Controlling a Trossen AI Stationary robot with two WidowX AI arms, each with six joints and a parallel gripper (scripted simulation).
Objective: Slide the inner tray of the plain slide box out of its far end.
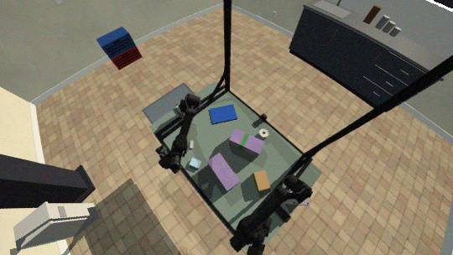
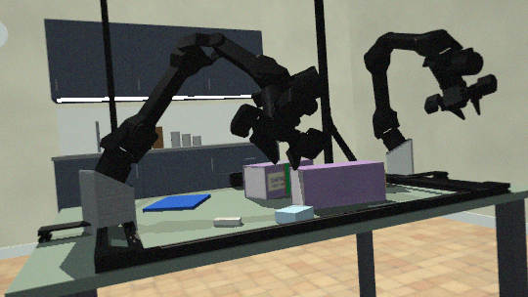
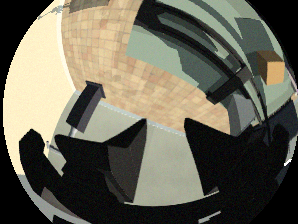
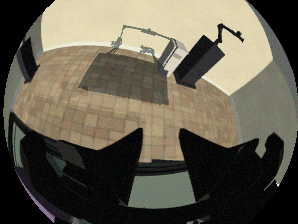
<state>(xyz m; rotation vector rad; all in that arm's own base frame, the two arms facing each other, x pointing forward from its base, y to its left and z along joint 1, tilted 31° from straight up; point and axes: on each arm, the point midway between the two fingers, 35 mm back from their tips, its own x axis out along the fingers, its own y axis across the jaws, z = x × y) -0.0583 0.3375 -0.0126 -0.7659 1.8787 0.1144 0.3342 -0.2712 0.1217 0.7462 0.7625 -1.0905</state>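
The light blue block is 150 mm below my right hand, 120 mm behind it and 100 mm to the left of it. From my right hand the other things lie so: blue mat: 580 mm behind, 160 mm below, 20 mm to the right; then tan pad: 530 mm to the left, 320 mm behind, 130 mm below; then small white block: 210 mm behind, 160 mm below, 30 mm to the right.
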